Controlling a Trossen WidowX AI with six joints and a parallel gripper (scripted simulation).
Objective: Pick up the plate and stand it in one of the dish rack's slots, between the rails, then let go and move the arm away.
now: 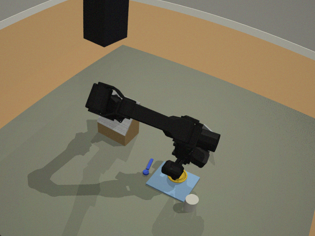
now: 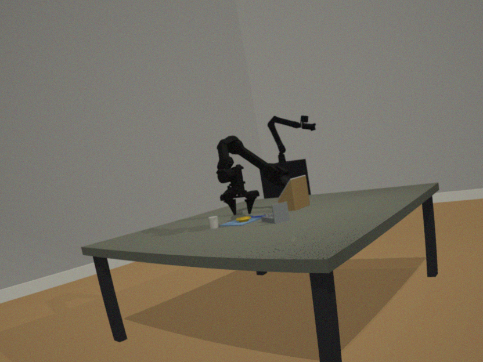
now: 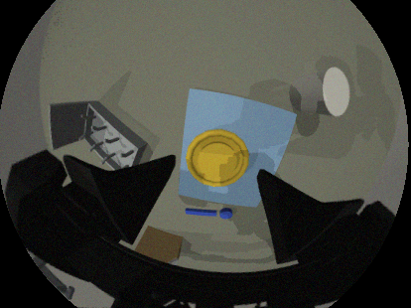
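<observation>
My gripper tip is now 20 mm above the yellow plate. Round my gripper tip: blue spoon: 110 mm behind, 40 mm to the right, 40 mm below; light blue mat: 20 mm to the right, 40 mm below; white cup: 110 mm ahead, 80 mm to the right, 10 mm below.
</observation>
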